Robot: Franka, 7 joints.
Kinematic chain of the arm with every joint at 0, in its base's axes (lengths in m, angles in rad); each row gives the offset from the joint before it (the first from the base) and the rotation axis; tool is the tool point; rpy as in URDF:
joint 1: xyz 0 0 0.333 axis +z
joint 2: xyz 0 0 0 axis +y
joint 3: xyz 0 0 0.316 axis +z
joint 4: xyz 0.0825 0 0 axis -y
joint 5: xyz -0.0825 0 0.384 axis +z
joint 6: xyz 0 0 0 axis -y
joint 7: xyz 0.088 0 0 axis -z
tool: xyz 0 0 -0.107 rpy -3.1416 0 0
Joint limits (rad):
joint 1: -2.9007..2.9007
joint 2: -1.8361..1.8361
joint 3: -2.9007..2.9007
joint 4: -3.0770..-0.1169
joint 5: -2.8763..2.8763
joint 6: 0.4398..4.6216
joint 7: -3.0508..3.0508
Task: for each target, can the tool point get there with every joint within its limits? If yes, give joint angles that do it. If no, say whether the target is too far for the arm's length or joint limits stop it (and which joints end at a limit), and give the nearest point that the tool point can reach.
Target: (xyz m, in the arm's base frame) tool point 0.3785 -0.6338 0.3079
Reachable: yes | joints -1.0922 1.5235 -0.0634 -0.4656 -0.3565 4.1777 -0.7684
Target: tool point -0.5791 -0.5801 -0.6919
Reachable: no: too far | nearest point -0.3984 -0.3991 -0.2806 | short by 0.484 m
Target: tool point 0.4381 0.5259 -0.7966
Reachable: no: too far | nearest point 0.3116 0.3741 -0.3202 | short by 0.516 m
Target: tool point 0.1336 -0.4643 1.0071
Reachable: yes | joints -1.5356 0.0741 0.1807 -0.9041 1.7850 2.1515 0.4170
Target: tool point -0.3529 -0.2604 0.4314
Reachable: yes | joints 2.4109 0.8373 1.8126 -2.0098 -0.7048 0.8819 2.3652
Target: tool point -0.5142 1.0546 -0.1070
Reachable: no: too far | nearest point -0.3520 0.7220 0.0318 | short by 0.395 m
